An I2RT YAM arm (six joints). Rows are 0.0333 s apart.
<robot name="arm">
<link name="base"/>
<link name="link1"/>
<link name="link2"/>
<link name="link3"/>
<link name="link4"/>
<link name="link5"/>
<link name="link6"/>
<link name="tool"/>
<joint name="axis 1" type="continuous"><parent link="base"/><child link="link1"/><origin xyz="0.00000 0.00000 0.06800"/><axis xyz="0 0 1"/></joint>
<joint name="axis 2" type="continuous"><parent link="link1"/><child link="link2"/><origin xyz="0.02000 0.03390 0.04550" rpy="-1.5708 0.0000 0.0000"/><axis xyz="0 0 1"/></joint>
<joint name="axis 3" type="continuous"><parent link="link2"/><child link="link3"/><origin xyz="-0.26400 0.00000 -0.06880" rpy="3.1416 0.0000 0.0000"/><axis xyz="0 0 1"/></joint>
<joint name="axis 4" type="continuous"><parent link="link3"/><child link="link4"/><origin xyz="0.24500 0.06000 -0.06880"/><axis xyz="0 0 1"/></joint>
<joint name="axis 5" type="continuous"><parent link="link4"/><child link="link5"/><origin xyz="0.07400 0.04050 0.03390" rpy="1.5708 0.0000 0.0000"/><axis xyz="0 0 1"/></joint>
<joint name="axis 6" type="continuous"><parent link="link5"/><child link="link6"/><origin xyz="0.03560 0.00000 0.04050" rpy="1.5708 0.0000 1.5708"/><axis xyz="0 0 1"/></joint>
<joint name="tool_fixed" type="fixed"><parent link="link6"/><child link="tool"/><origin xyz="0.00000 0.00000 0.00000" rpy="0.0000 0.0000 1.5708"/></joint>
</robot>
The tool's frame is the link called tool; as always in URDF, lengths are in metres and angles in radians. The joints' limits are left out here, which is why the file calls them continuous.
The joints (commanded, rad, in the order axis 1, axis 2, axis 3, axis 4, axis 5, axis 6), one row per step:
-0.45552 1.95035 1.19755 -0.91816 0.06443 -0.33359
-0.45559 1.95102 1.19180 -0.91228 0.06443 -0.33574
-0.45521 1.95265 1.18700 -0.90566 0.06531 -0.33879
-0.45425 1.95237 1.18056 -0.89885 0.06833 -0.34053
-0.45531 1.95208 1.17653 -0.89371 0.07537 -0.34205
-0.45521 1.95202 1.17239 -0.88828 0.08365 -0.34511
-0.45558 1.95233 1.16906 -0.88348 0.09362 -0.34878
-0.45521 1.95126 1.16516 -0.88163 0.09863 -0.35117
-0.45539 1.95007 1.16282 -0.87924 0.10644 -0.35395
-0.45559 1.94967 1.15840 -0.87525 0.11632 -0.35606
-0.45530 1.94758 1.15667 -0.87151 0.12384 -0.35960
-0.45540 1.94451 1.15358 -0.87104 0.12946 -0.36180
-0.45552 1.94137 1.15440 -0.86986 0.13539 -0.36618
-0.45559 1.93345 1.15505 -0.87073 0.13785 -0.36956
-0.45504 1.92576 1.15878 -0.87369 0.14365 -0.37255
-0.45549 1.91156 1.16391 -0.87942 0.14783 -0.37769
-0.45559 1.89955 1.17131 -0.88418 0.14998 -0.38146
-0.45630 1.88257 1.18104 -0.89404 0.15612 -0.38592
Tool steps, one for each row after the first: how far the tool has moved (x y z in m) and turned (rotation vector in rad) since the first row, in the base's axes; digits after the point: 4 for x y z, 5 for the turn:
-0.0006 0.0003 -0.0015 0.00049 0.00051 0.00206
-0.0009 0.0005 -0.0030 -0.00002 0.00077 0.00556
-0.0015 0.0011 -0.0043 -0.00279 0.00155 0.00855
-0.0022 0.0007 -0.0051 -0.00951 0.00342 0.00969
-0.0026 0.0006 -0.0060 -0.01713 0.00594 0.01364
-0.0031 0.0003 -0.0068 -0.02608 0.00943 0.01787
-0.0038 0.0006 -0.0073 -0.02981 0.01260 0.02111
-0.0042 0.0004 -0.0074 -0.03697 0.01506 0.02443
-0.0049 0.0003 -0.0082 -0.04547 0.01959 0.02728
-0.0050 0.0002 -0.0079 -0.05356 0.01945 0.03169
-0.0058 0.0003 -0.0076 -0.05847 0.02168 0.03429
-0.0056 -0.0001 -0.0065 -0.06552 0.01999 0.03889
-0.0056 -0.0002 -0.0039 -0.07080 0.01444 0.04213
-0.0052 -0.0004 -0.0008 -0.07946 0.00971 0.04583
-0.0050 -0.0008 0.0047 -0.08882 -0.00012 0.05028
-0.0042 -0.0013 0.0100 -0.09708 -0.01187 0.05349
-0.0038 -0.0020 0.0173 -0.10987 -0.02359 0.05688

